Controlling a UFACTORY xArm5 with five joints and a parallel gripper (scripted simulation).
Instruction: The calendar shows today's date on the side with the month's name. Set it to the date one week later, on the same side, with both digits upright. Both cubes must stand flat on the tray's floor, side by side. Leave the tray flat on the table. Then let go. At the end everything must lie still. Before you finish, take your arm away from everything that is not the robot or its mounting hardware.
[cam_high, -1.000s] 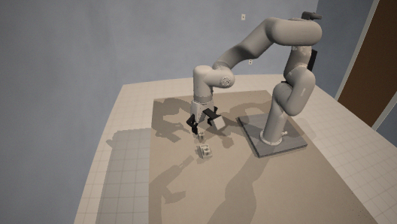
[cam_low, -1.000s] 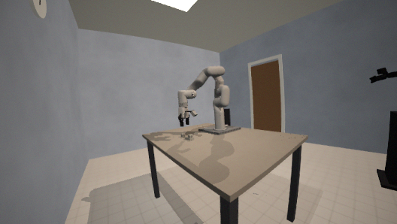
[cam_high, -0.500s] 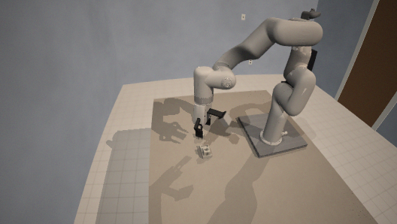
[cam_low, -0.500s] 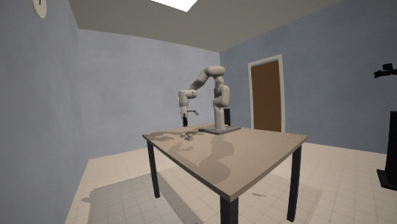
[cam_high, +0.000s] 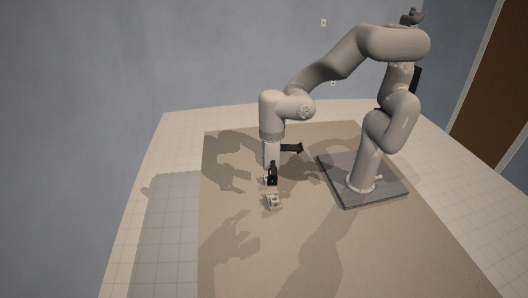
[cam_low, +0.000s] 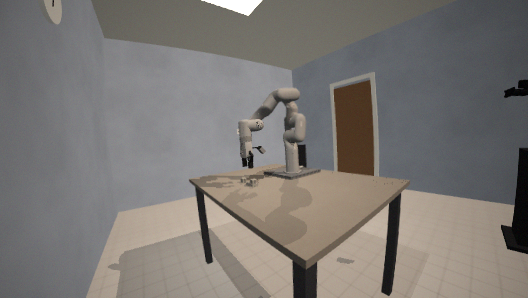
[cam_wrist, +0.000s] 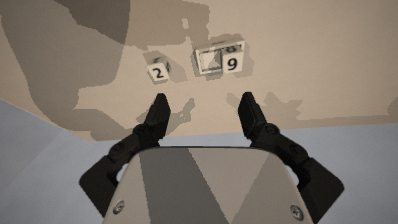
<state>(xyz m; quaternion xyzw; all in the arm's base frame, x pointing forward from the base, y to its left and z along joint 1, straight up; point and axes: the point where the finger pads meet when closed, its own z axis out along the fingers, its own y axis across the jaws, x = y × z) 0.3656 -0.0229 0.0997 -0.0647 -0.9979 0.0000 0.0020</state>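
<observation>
My gripper is now 10 mm past the calendar tray, 30 mm to the right of it and 110 mm above it.
</observation>
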